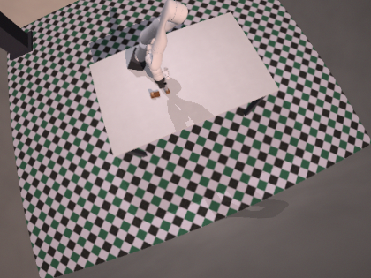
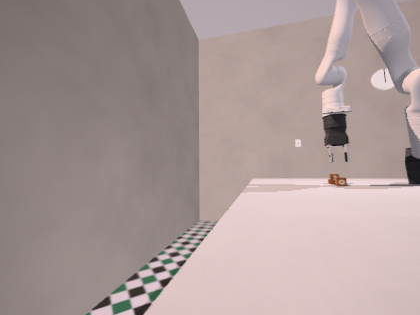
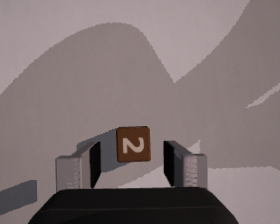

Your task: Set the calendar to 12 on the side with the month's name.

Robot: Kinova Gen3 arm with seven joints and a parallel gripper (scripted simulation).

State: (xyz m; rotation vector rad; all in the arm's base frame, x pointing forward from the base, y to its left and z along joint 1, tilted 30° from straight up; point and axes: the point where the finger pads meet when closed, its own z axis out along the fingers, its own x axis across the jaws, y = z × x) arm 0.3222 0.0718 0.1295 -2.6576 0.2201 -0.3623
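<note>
Right now the brown cube is 90 mm below my hand. Round my hand: brown wooden tray (110 mm to the right, 100 mm below, 10 mm behind).
</note>
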